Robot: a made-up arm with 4 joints.
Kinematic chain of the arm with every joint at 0, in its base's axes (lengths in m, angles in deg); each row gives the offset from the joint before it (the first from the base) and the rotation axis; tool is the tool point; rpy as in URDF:
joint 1: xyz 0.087 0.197 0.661 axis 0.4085 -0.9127 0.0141
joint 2: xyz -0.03 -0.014 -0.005 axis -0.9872 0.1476 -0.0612
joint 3: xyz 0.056 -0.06 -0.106 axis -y
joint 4: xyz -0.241 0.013 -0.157 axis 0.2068 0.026 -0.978
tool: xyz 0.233 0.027 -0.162 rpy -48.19 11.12 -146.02
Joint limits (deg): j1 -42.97..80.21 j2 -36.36..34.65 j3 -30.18..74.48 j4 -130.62..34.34
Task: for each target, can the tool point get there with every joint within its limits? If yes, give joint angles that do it. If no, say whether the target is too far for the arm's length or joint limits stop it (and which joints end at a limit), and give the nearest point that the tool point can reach.
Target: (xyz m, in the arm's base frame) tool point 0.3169 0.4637 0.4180
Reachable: yes | joints 26.72 -26.27 13.47 -17.74
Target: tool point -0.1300 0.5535 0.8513
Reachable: no: joint limits stop it (at a limit: joint 1, joint 2, joint 3) | nearest point -0.3217 0.4525 0.6495 | short by 0.296 m
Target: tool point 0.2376 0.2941 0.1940
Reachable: yes | joints 47.67 27.46 -7.55 -74.58
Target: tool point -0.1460 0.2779 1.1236
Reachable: no: joint limits stop it (at a limit: joint 1, joint 2, joint 3) | nearest point 0.2244 0.3488 1.0344 | short by 0.388 m
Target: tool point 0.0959 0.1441 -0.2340
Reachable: no: too far | nearest point 0.0959 0.1537 0.0280 | short by 0.262 m
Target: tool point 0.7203 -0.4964 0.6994
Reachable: no: too far | nearest point 0.4710 -0.0577 0.6849 | short by 0.505 m
